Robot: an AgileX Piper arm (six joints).
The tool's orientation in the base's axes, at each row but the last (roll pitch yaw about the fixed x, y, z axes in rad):
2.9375, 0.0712, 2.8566
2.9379, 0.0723, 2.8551
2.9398, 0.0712, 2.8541
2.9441, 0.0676, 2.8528
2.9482, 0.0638, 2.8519
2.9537, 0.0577, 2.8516
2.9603, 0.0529, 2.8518
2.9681, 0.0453, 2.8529
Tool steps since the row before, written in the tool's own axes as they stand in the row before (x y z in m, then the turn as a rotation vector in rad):
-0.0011, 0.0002, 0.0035, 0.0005, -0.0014, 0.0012
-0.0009, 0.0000, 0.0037, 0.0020, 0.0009, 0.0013
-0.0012, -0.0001, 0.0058, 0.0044, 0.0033, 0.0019
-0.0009, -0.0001, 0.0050, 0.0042, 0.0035, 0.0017
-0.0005, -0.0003, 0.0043, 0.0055, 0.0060, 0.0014
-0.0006, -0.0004, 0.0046, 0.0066, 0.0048, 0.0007
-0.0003, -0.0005, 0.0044, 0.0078, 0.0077, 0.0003
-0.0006, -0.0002, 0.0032, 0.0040, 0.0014, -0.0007
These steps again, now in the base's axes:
0.0015, 0.0005, -0.0033, -0.0007, -0.0010, -0.0015
0.0013, 0.0004, -0.0035, -0.0015, 0.0016, -0.0012
0.0018, 0.0006, -0.0056, -0.0031, 0.0047, -0.0015
0.0014, 0.0005, -0.0049, -0.0029, 0.0048, -0.0013
0.0009, 0.0003, -0.0042, -0.0035, 0.0075, -0.0006
0.0010, 0.0002, -0.0046, -0.0049, 0.0065, -0.0002
0.0006, 0.0001, -0.0044, -0.0053, 0.0096, 0.0007
0.0008, 0.0001, -0.0032, -0.0035, 0.0024, 0.0007

